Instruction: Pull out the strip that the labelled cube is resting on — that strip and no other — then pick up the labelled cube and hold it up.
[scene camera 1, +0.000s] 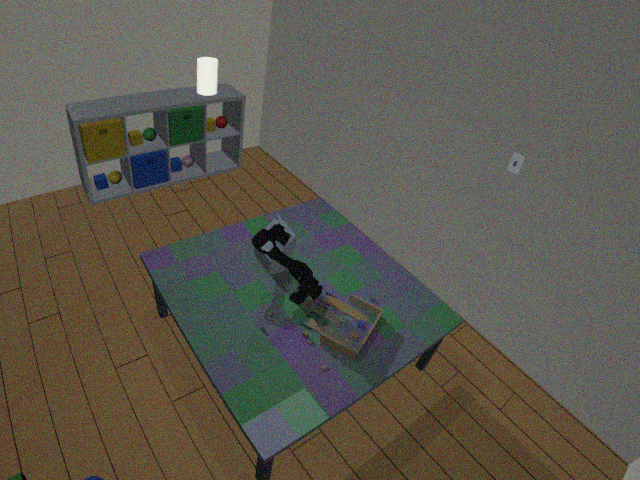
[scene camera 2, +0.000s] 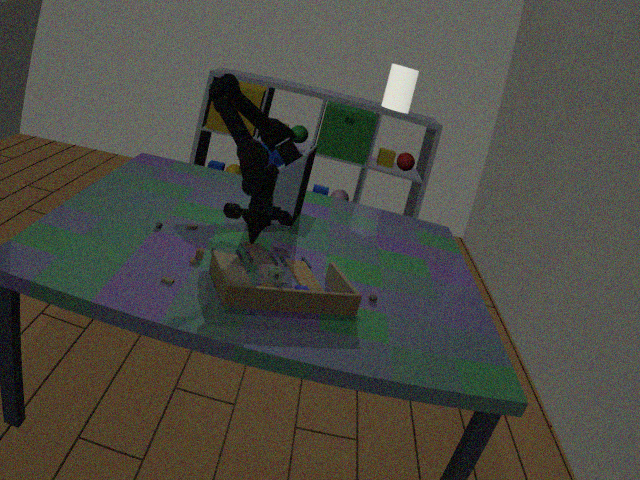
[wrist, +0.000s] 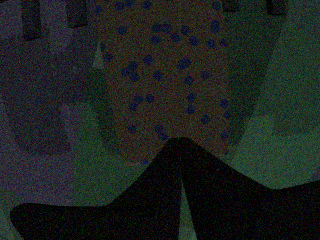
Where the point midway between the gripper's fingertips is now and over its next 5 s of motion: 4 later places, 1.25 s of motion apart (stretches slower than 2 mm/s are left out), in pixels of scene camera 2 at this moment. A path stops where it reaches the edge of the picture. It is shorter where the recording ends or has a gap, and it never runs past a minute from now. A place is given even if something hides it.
The gripper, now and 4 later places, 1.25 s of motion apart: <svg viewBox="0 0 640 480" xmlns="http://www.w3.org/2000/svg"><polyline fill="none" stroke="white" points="251,243 247,237 244,232 247,220 260,233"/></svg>
